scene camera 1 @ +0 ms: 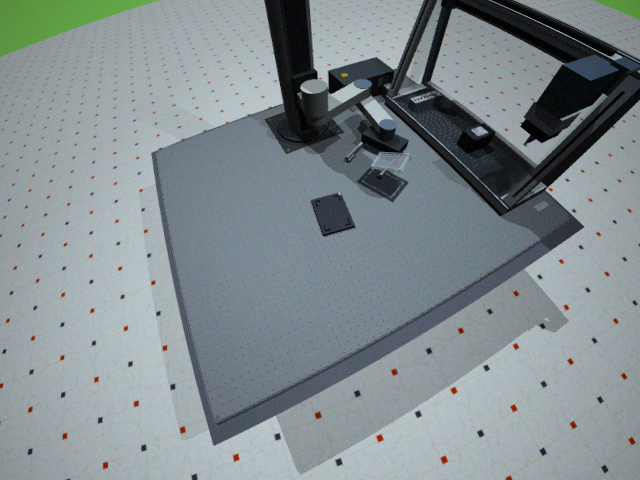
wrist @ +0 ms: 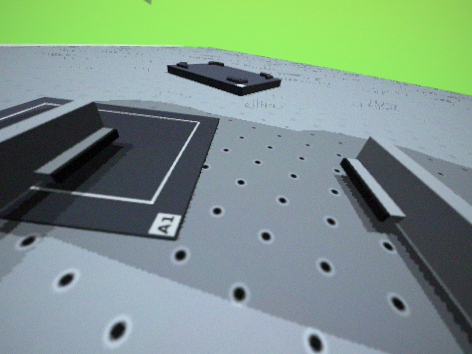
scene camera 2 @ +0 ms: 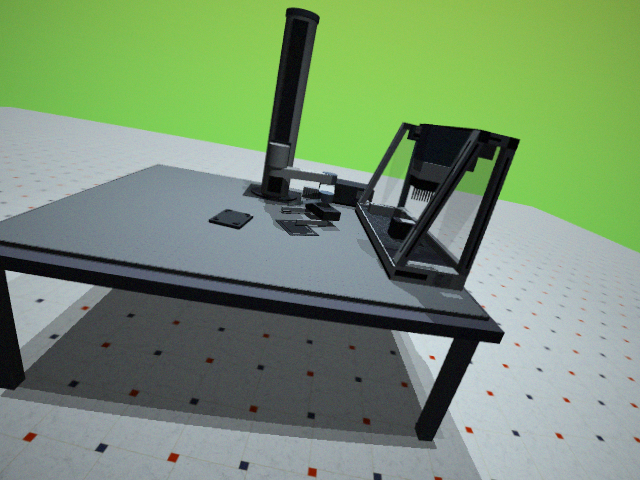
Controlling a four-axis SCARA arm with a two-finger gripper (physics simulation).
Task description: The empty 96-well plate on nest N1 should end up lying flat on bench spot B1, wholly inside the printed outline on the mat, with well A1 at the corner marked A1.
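Where they show: gripper, fingertip midpoint: (scene camera 1: pixel 363 167) (wrist: pixel 232 134) (scene camera 2: pixel 288 215); arm's base at its link origin: (scene camera 1: pixel 303 127) (scene camera 2: pixel 273 196).
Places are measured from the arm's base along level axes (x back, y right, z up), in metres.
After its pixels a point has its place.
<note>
The clear 96-well plate (scene camera 1: pixel 391 160) @[x -0.501, y -0.150, z 0.130 m] is off the nest and lies by the mat's back edge in scene camera 1, beside and partly behind the finger over the mat. Whether it is tilted or touches that finger, I cannot tell. It does not show in the wrist view. The dark B1 mat (scene camera 1: pixel 385 188) @[x -0.531, y -0.127, z 0.014 m] (scene camera 2: pixel 298 228) @[x -0.508, y -0.145, z 0.015 m] (wrist: pixel 150 165) @[x -0.437, y -0.132, z 0.015 m] has a white outline and an A1 label (wrist: pixel 165 225) @[x -0.400, y -0.157, z 0.015 m] at one corner. My gripper (scene camera 1: pixel 364 167) @[x -0.404, y -0.097, z 0.032 m] (scene camera 2: pixel 291 217) @[x -0.404, y -0.097, z 0.032 m] (wrist: pixel 232 134) @[x -0.404, y -0.097, z 0.032 m] is open, low over the bench. One finger is over the mat, the other beside it. Nothing is between them.
Nest N1 (scene camera 1: pixel 332 213) @[x -0.544, y 0.121, z 0.025 m] (scene camera 2: pixel 230 218) @[x -0.558, y 0.122, z 0.025 m] (wrist: pixel 220 77) @[x -0.519, y 0.072, z 0.025 m], a dark plate with raised corners, stands empty beyond the fingertips. A framed machine (scene camera 1: pixel 449 161) @[x -0.542, y -0.449, z 0.028 m] (scene camera 2: pixel 378 242) @[x -0.624, y -0.450, z 0.054 m] with a low tray is on the right. A dark box (scene camera 1: pixel 361 71) @[x 0.109, y -0.394, z 0.128 m] stands behind the arm.
</note>
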